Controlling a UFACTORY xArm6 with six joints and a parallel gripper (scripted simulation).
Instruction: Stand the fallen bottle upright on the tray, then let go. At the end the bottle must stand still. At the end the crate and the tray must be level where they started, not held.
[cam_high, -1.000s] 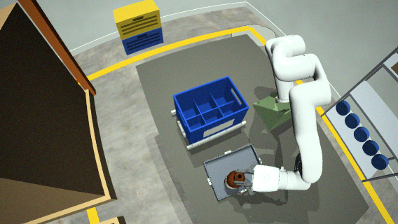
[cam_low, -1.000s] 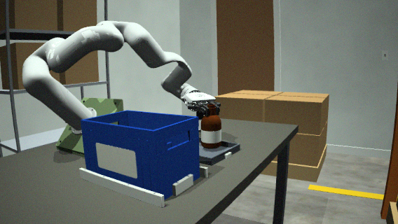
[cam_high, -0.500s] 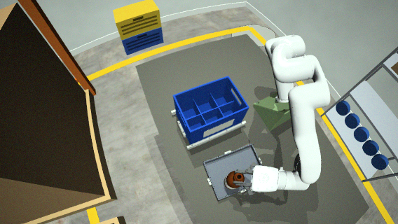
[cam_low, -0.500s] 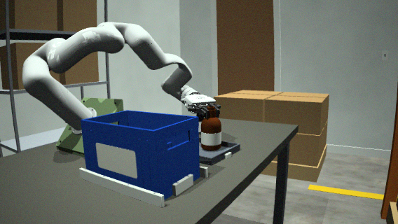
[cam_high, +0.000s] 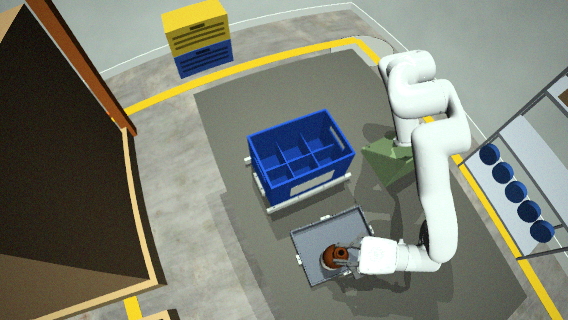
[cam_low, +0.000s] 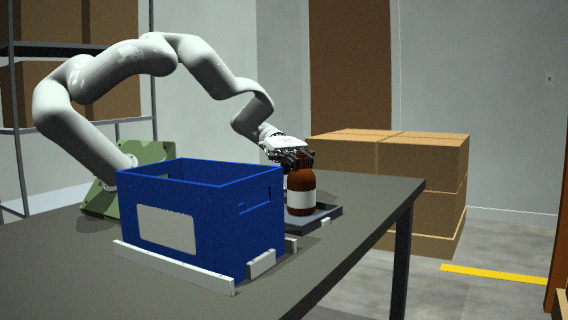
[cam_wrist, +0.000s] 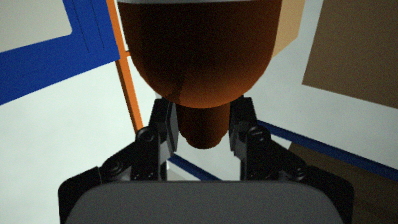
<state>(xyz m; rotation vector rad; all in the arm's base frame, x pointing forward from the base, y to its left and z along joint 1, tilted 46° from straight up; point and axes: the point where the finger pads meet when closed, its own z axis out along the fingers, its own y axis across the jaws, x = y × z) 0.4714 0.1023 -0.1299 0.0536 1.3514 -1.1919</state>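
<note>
Now: the brown bottle 60 mm below my hand. Also, from my hand: grey tray (40 mm behind, 30 mm to the right, 130 mm below); then blue crate (80 mm behind, 320 mm to the right, 60 mm below).
</note>
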